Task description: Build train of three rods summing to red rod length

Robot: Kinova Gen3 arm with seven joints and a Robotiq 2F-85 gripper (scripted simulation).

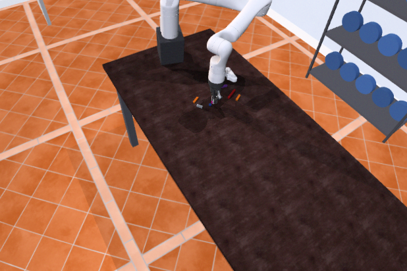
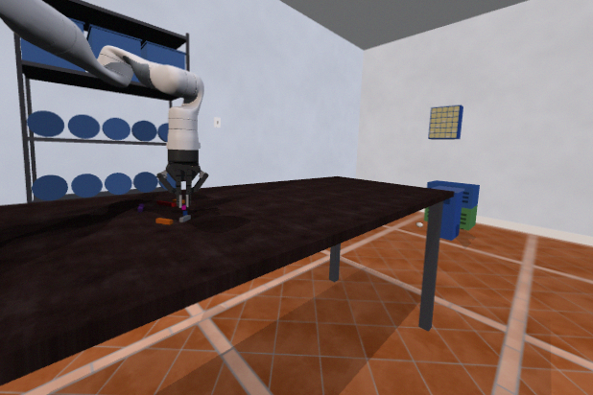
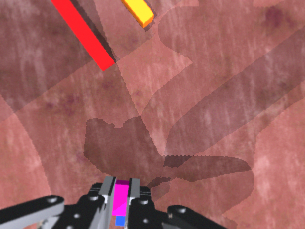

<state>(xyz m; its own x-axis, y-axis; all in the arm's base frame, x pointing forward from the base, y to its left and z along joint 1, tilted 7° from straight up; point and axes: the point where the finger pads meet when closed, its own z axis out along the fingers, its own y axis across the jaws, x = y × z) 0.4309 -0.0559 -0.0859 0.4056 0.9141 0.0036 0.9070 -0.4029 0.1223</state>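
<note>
My hand is 2 cm above the magenta rod. The rest, counted from my hand: red rod: 1 cm ahead, 12 cm to the left, 3 cm below; grey rod: 3 cm behind, 7 cm to the right, 3 cm below; blue rod: 1 cm behind, 2 cm to the right, 3 cm below.
</note>
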